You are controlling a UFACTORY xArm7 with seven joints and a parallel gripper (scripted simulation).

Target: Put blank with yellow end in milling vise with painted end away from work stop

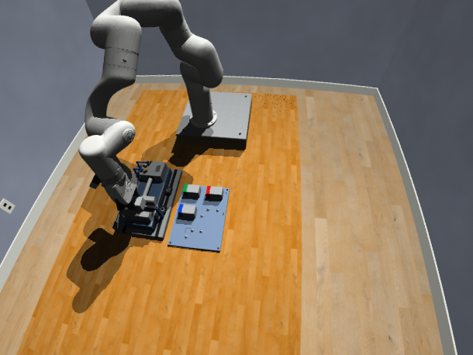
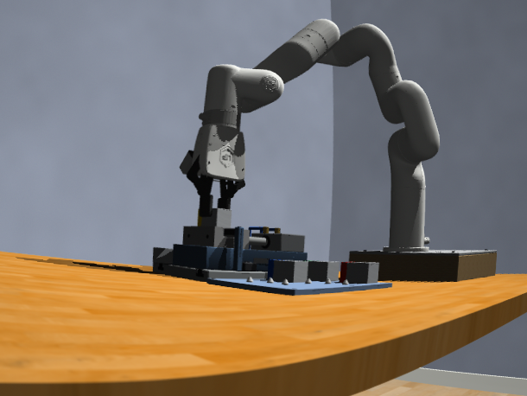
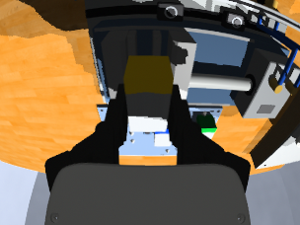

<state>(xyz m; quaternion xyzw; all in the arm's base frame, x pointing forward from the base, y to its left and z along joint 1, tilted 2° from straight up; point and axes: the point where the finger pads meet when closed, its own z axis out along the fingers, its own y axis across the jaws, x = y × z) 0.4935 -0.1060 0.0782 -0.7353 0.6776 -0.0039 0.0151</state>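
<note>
Right now my hand is 20 mm above the yellow-ended blank. Also, from my hand: milling vise 100 mm below, 70 mm behind; fixed jaw 60 mm below, 30 mm ahead, 10 mm to the left; blue-ended blank 160 mm to the left, 110 mm below, 50 mm behind.
</note>
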